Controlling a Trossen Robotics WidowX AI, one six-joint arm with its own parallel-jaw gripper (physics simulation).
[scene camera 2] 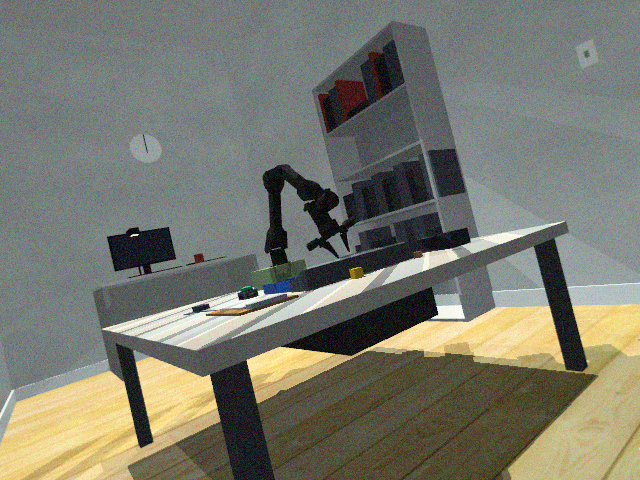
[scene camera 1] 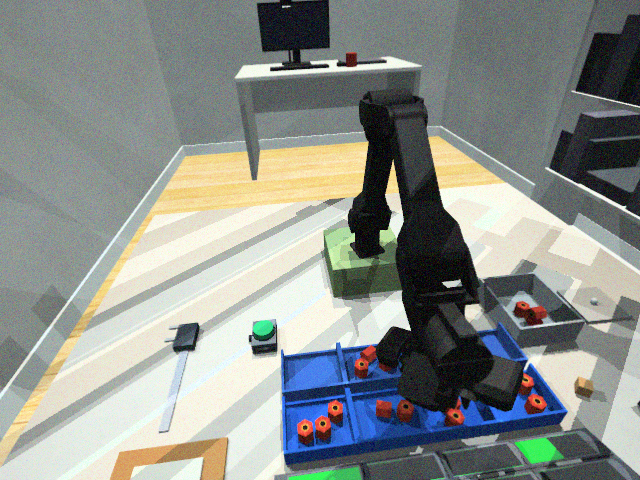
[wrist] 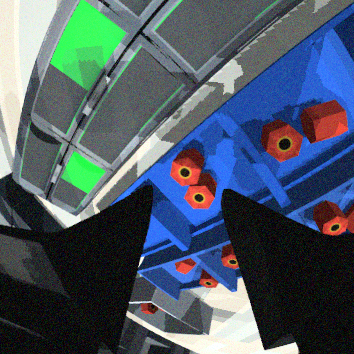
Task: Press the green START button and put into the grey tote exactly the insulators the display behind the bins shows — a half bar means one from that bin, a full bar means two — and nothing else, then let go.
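Frame: origin at the arm's base, x ahead, y down, z left, level; millimetres.
Seen in the pictures: gripper, between the fingertips: [scene camera 2: 344, 255] [wrist: 187, 194]; arm's base, origin of its link: [scene camera 2: 280, 264] [scene camera 1: 367, 248].
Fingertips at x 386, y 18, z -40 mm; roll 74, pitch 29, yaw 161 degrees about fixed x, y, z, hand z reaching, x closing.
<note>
Pixels of each thing's top centre, then the offset from my fingertips to it. "*": a spot on its surface instead.
- grey tote, centre of its top: [wrist: 158, 320] [scene camera 1: 528, 297] [scene camera 2: 361, 252] dx -141, dy +12, dz +288 mm
- green START button, centre of its top: [scene camera 1: 262, 326] [scene camera 2: 246, 286] dx -269, dy +25, dz -239 mm
- caliper, centre of its top: [scene camera 1: 169, 364] [scene camera 2: 203, 306] dx -258, dy +47, dz -421 mm
- orange-framed board, a spot on its surface: [scene camera 1: 173, 450] * dx -101, dy +60, dz -412 mm
- small tan block, centre of its top: [scene camera 1: 585, 383] dx +28, dy +46, dz +251 mm
- yellow block, centre of its top: [scene camera 2: 355, 268] dx +170, dy +39, dz -169 mm
My gripper [scene camera 1: 456, 401] [scene camera 2: 343, 254] [wrist: 187, 194] is partly open and empty above the front row of the blue bins [scene camera 1: 312, 453]. In the wrist view two orange-red insulators [wrist: 186, 169] [wrist: 199, 195] show between and just beyond the fingertips. Other insulators [scene camera 1: 334, 409] [wrist: 283, 142] stand in neighbouring bins; the back left bin is empty. The arm hides part of the back row. The grey tote [scene camera 1: 550, 336] [wrist: 190, 311] holds a few insulators [scene camera 1: 536, 312]. The display [scene camera 1: 403, 469] [wrist: 115, 107] shows two green blocks among dark cells. The green START button [scene camera 1: 263, 329] [scene camera 2: 247, 288] stands left of the bins.
A caliper [scene camera 1: 178, 384] lies left of the button. An orange-framed board [scene camera 1: 173, 450] lies front left. A small tan block [scene camera 1: 583, 386] sits right of the bins. A yellow block [scene camera 2: 356, 272] stands near the display's back. The arm's green base block [scene camera 1: 361, 279] is behind the bins.
</note>
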